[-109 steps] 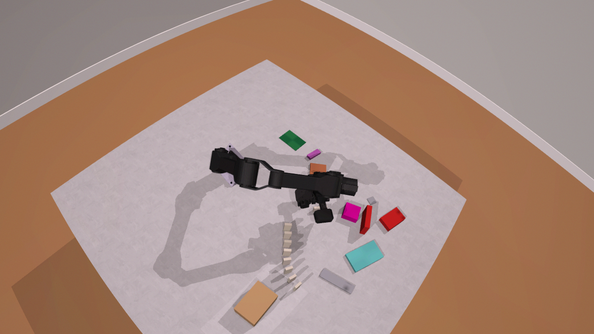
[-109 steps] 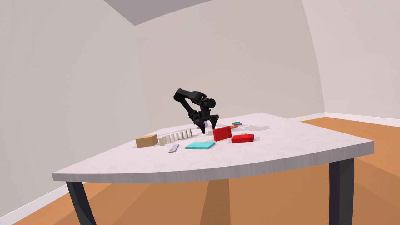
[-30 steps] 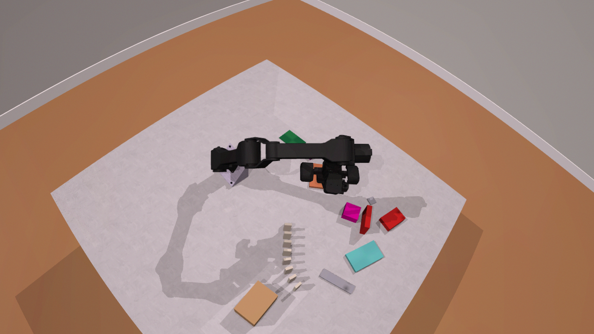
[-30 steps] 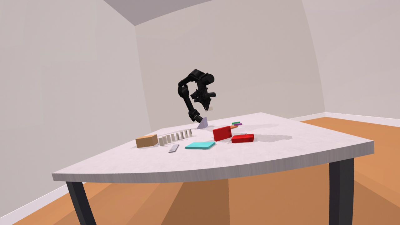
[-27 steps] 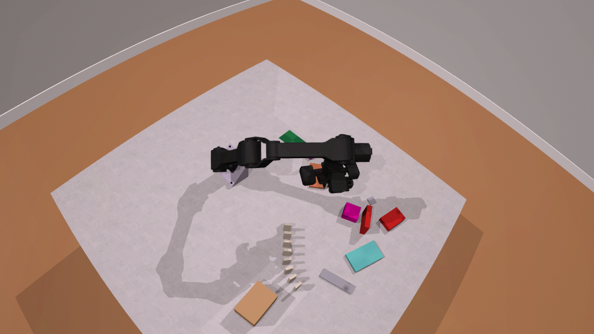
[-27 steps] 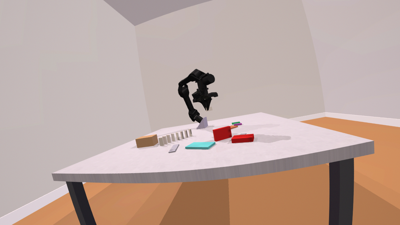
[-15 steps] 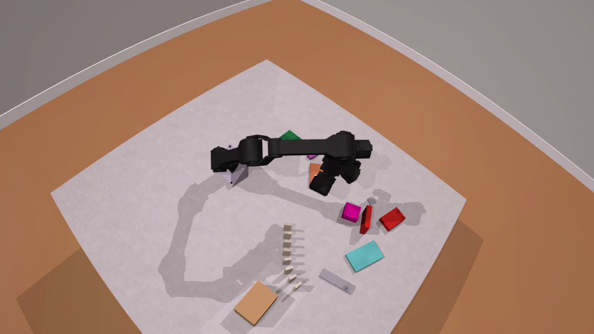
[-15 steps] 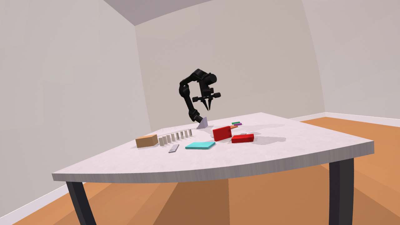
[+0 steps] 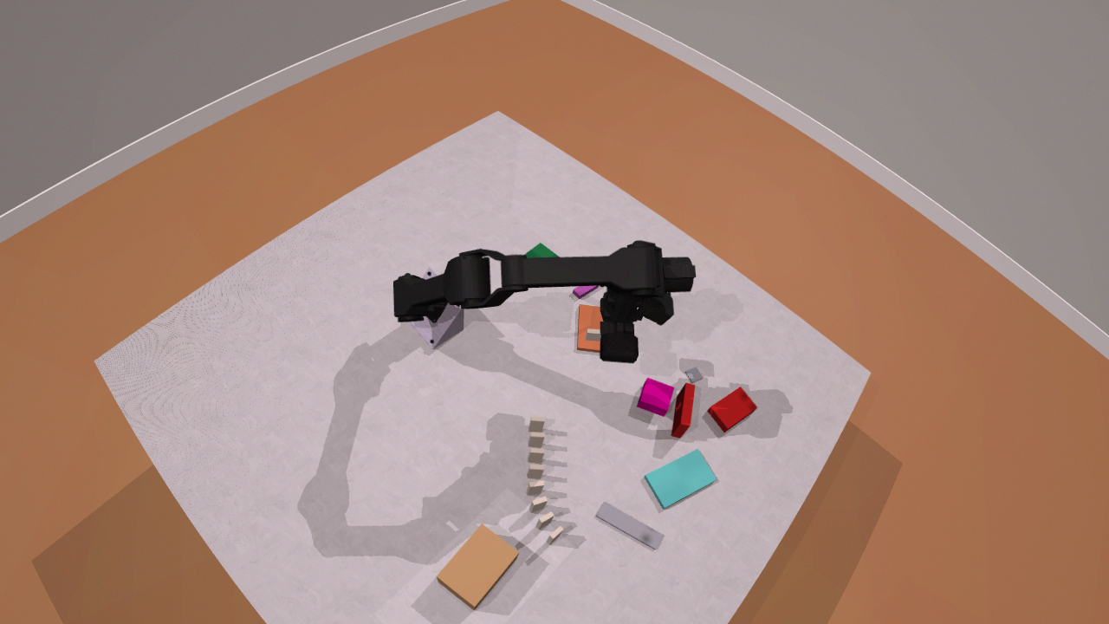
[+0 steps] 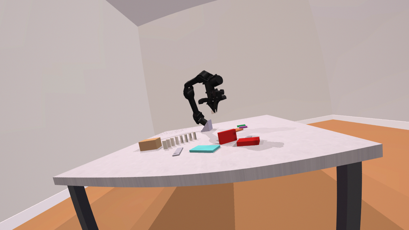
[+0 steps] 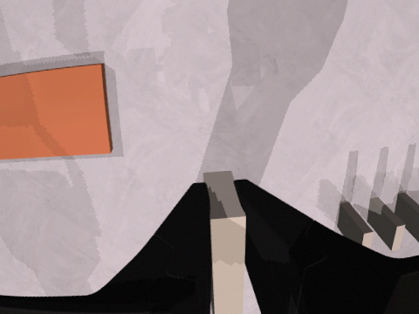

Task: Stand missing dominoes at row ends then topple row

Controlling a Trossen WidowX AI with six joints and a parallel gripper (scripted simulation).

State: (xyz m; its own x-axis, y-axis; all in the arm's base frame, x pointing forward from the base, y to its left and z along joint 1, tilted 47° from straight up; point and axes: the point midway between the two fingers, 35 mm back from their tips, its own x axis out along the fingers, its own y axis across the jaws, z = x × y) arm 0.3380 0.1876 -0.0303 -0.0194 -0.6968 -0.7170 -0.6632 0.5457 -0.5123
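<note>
Right now my gripper tip is 14 cm above the magenta cube, 12 cm short of it and 6 cm to the right of it. The rest, counted from my gripper tip: orange slab: 15 cm below, 9 cm to the left, 9 cm behind; cyan slab: 27 cm ahead, 15 cm below, 4 cm to the right; small grey cube: 17 cm to the left, 16 cm below, 14 cm ahead.
</note>
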